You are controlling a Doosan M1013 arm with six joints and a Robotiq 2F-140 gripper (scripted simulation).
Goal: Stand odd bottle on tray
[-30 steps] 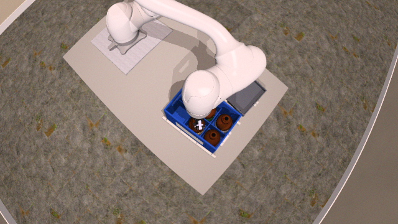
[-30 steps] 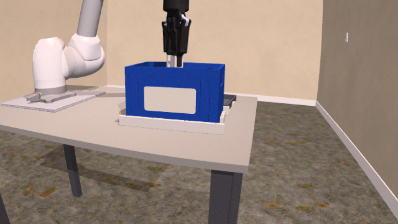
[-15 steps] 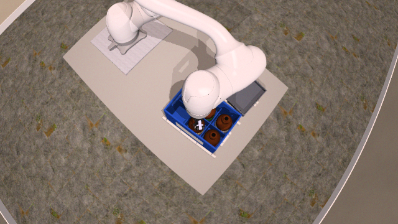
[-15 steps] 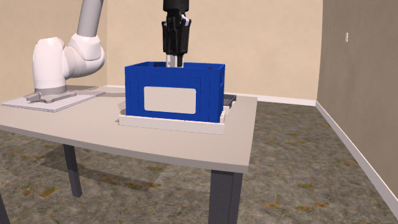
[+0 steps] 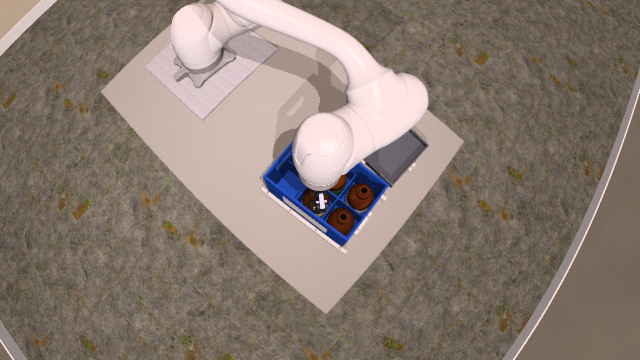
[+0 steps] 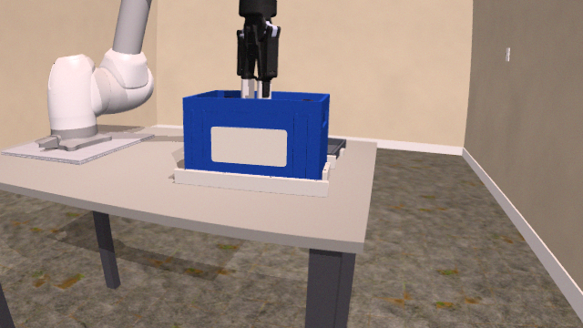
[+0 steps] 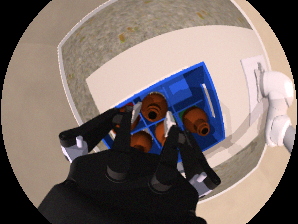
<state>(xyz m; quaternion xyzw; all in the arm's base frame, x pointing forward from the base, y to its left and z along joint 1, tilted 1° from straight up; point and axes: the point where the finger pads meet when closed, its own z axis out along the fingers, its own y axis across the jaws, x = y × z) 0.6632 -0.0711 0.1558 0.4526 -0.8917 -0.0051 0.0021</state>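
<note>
Right now the crate is 10 mm behind my hand, 40 mm to the left of it and 90 mm below it. From my hand the other things lie so: bottle: 90 mm ahead, 10 mm to the left, 90 mm below; then dark grey tray: 10 mm behind, 300 mm to the left, 160 mm below.
</note>
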